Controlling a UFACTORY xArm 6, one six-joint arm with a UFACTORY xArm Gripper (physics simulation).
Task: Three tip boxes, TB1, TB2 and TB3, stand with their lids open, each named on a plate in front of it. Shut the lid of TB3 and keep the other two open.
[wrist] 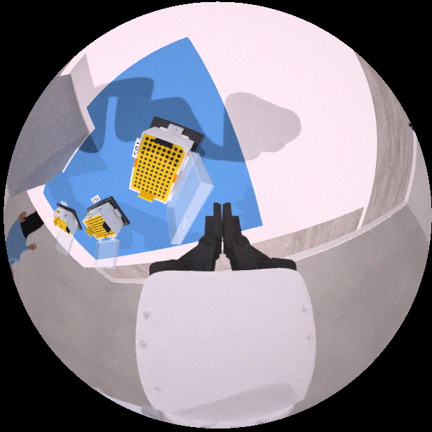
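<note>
The nearest tip box, TB3 (158, 165), has a yellow rack with dark holes, and its name plate (136, 148) stands at its left. Its clear lid (192, 196) stands open on the box's right side. My gripper (221, 213) is shut and empty, to the right of the lid and apart from it in the view. A second tip box (103, 223) stands at the lower left with its clear lid (106, 253) open; its plate (95, 199) is too small to read surely. A third tip box (64, 220) stands farther left, its clear lid (65, 244) also open; its plate is unreadable.
The boxes stand on a blue mat (175, 65) on a pale table (320, 165). A large grey block (47, 132) stands at the left, beside the mat. The table's wood-look edge (310, 234) runs behind the fingers. A person in blue (19, 241) shows at the far left.
</note>
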